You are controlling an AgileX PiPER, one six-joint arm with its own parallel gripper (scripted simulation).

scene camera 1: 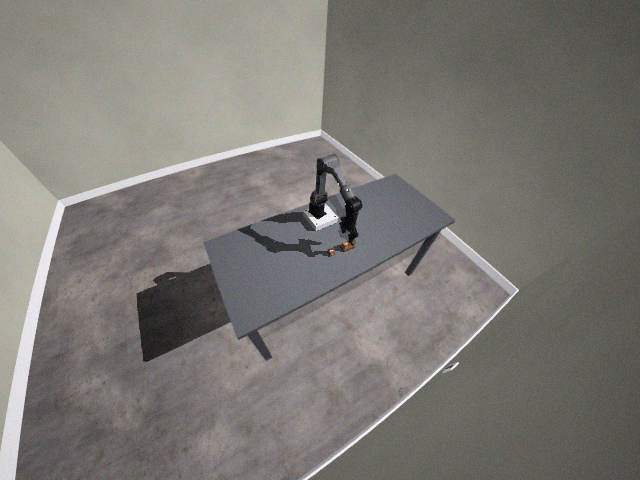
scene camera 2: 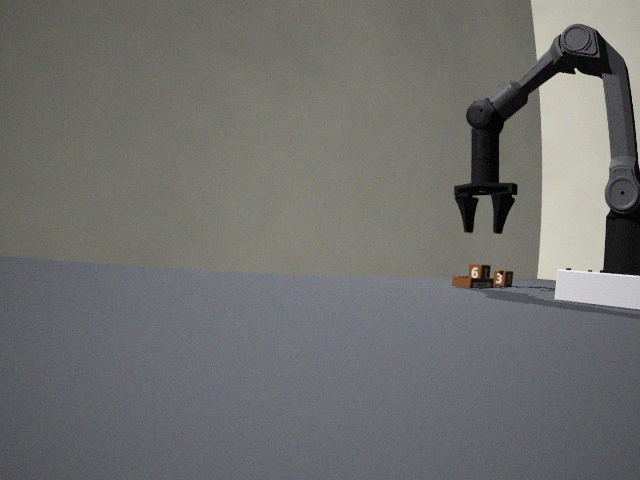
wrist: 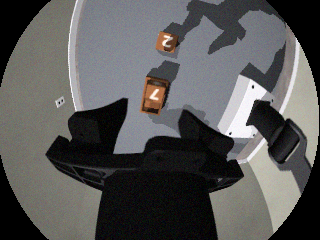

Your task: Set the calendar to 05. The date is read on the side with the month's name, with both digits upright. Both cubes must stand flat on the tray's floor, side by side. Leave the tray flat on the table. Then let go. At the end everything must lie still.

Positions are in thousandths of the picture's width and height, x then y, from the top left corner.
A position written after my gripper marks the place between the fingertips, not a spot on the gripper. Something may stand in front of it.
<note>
In view: my gripper (scene camera 2: 754, 484).
My gripper also shows in the wrist view (wrist: 483, 460).
</note>
